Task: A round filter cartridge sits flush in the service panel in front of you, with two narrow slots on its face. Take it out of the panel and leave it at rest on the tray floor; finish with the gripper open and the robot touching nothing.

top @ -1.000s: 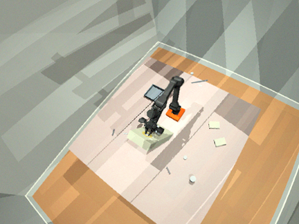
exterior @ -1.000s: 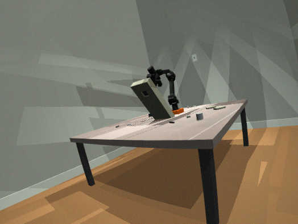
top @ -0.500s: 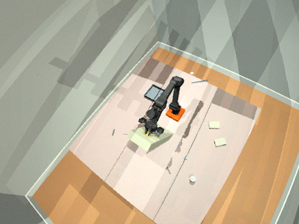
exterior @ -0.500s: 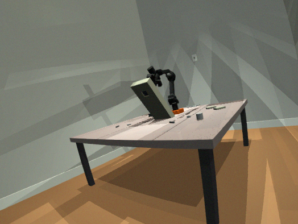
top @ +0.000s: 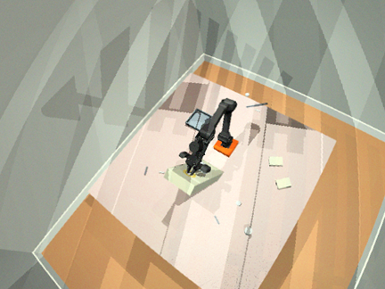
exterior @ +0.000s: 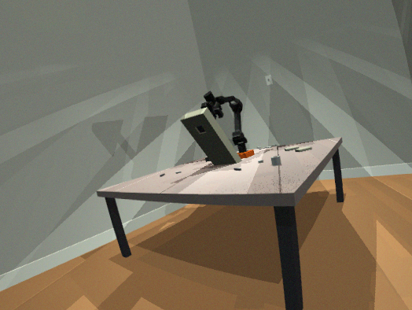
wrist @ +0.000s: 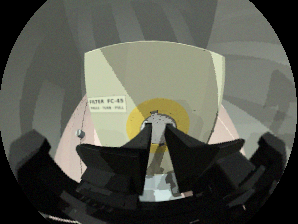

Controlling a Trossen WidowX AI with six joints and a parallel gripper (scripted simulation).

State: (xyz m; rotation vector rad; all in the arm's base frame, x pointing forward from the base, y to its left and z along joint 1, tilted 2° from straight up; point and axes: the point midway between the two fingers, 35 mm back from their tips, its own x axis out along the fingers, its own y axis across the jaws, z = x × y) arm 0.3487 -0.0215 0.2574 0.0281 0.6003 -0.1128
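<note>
The round grey filter cartridge lies 1 cm ahead of my gripper tip and 1 cm below it. The rest, counted from my gripper tip: blue-grey tray: 47 cm behind, 24 cm to the right, 26 cm below.
</note>
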